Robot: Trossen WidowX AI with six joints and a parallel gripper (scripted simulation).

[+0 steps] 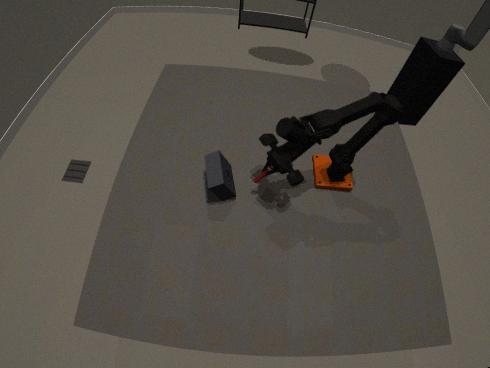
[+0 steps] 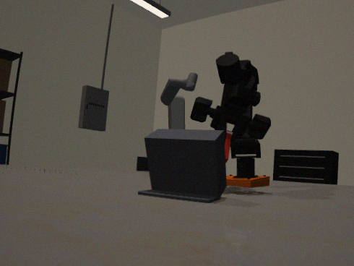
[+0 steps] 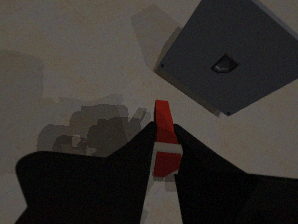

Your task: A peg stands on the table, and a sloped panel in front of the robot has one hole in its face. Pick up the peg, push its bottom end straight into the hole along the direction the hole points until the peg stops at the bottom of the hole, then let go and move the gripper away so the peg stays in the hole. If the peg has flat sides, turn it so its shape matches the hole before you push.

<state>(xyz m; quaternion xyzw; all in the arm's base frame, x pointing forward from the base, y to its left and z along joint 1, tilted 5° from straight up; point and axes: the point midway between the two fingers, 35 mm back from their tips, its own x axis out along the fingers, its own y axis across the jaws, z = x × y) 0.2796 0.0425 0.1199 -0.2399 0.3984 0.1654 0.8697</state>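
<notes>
My gripper tip is 140 mm short of the sloped panel, 20 mm to the left of it and 40 mm above it. The rest, counted from my gripper tip: red peg (10 mm behind, 10 mm above).
</notes>
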